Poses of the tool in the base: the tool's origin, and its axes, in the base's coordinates. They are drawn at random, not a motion.
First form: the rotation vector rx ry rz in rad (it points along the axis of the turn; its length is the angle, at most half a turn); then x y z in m.
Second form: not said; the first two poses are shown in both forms.
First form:
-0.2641, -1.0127, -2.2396, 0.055, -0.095, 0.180
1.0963, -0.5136, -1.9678, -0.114, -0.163, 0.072
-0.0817, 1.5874, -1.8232, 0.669, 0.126, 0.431
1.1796, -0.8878, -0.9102, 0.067, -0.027, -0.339
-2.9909, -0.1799, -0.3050, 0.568, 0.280, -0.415
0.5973, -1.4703, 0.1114, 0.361, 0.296, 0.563
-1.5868, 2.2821, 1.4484, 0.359, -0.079, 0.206
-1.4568, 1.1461, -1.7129, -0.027, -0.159, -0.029
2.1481, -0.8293, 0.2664, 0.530, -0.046, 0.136
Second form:
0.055, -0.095, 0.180, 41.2, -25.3, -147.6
-0.114, -0.163, 0.072, 51.0, 30.8, -110.2
0.669, 0.126, 0.431, -74.6, 22.9, -144.3
0.067, -0.027, -0.339, 80.9, -5.2, -67.9
0.568, 0.280, -0.415, -173.2, -12.0, 6.2
0.361, 0.296, 0.563, 92.8, -72.0, -66.5
0.359, -0.079, 0.206, 130.6, 28.2, -123.6
-0.027, -0.159, -0.029, -88.7, -26.6, -103.6
0.530, -0.046, 0.136, 137.1, -26.2, -31.8

